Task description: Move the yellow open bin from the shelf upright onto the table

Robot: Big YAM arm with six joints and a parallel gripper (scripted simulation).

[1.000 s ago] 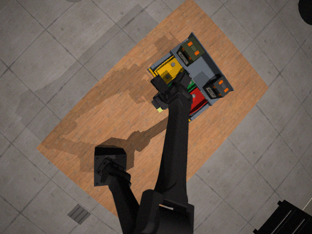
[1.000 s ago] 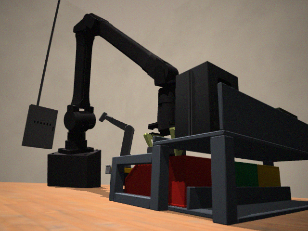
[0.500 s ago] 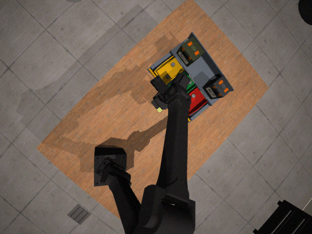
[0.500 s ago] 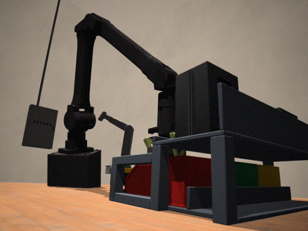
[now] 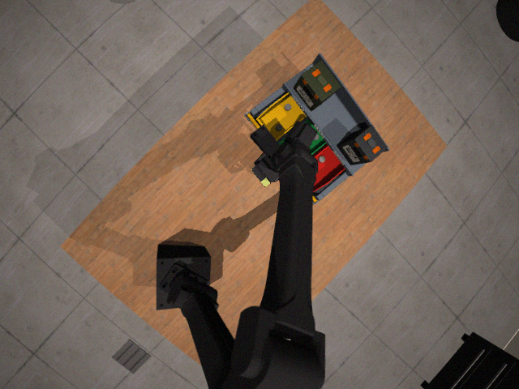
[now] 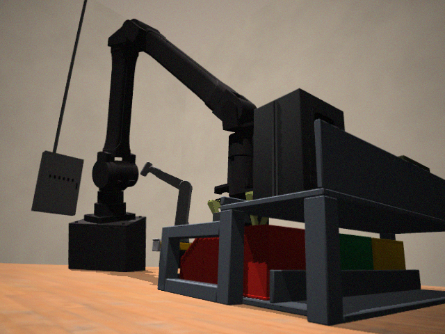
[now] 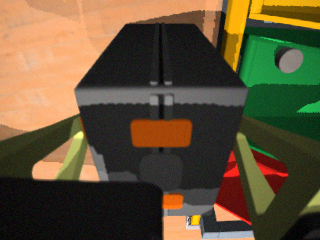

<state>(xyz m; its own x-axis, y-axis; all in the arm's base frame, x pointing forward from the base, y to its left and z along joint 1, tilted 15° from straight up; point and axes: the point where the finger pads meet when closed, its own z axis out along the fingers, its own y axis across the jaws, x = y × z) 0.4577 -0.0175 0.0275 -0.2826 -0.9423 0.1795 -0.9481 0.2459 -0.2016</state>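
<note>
The thin yellow rod lies 40 mm ahead of my hand, 20 mm to the right of it and 40 mm below it. Also, from my hand: red bin: 110 mm ahead, 150 mm to the right, 50 mm below; green bin: 140 mm ahead, 50 mm to the right, 50 mm below; yellow open bin: 170 mm ahead, 60 mm to the left, 50 mm below.
</note>
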